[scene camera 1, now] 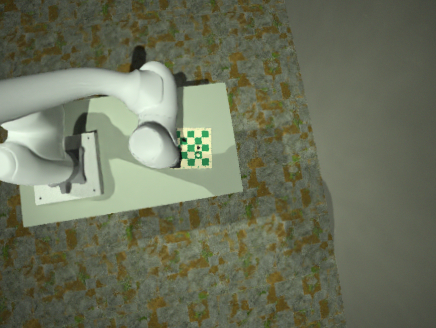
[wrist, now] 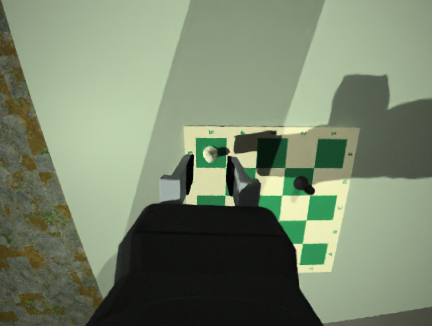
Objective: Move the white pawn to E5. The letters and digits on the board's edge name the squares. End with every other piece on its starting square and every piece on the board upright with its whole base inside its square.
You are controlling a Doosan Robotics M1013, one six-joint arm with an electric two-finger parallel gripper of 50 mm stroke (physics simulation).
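Seen in the pictures: gripper, fingertip midpoint: (wrist: 210, 167); arm's base, origin of the base link: (scene camera 1: 67, 167).
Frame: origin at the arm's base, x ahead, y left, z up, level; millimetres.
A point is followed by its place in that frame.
The white pawn (wrist: 210, 153) @[x 537, y -30, z -1 mm] stands on the green square E5 in the wrist view. It looks upright, with its visible outline inside the square and a dark shadow to its right. My gripper (wrist: 210, 167) @[x 539, y -30, z 51 mm] is open and empty. In the image its fingertips are just below the pawn, over the D5 side, clear of it. The chessboard (wrist: 345, 200) @[x 622, y 147, z -23 mm] (scene camera 1: 209, 145) @[x 724, y 43, z -23 mm] is partly covered by the gripper body in the wrist view. In scene camera 1 the arm hides the E5 corner, the white pawn and the fingers.
A black piece (wrist: 301, 183) @[x 588, y 80, z -13 mm] (scene camera 1: 184, 140) @[x 594, y 80, z -12 mm] stands on D2. In scene camera 1, a small dark piece (scene camera 1: 198, 148) @[x 664, y 30, z -12 mm] is on B3 and a pale piece (scene camera 1: 198, 155) @[x 660, y -7, z -11 mm] is on B4. The gripper body hides both squares in the wrist view. The pale table (scene camera 1: 225, 175) @[x 793, y -128, z -29 mm] extends around the board.
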